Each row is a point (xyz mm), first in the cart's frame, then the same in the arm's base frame.
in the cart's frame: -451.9 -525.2 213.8
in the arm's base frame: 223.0 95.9 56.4
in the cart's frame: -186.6 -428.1 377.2
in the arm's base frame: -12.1 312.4 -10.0
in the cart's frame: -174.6 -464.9 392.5
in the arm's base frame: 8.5 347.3 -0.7
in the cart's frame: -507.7 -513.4 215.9
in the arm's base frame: 229.0 52.0 92.4
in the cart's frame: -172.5 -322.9 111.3
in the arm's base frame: 13.2 135.0 -233.3
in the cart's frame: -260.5 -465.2 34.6
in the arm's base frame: 193.9 108.6 -210.7
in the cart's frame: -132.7 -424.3 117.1
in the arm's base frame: 84.0 217.8 -238.9
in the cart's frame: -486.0 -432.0 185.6
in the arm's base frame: 167.3 10.1 43.0
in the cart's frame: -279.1 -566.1 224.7
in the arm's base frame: 200.1 242.7 -41.4
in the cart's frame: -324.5 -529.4 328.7
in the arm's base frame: 136.7 244.2 59.6
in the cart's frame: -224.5 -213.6 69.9
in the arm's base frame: -44.7 21.8 -247.5
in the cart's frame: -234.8 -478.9 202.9
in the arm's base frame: 122.9 217.7 -100.2
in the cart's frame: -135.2 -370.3 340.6
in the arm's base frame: -60.1 300.1 -79.8
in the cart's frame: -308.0 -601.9 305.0
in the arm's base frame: 203.4 281.2 42.7
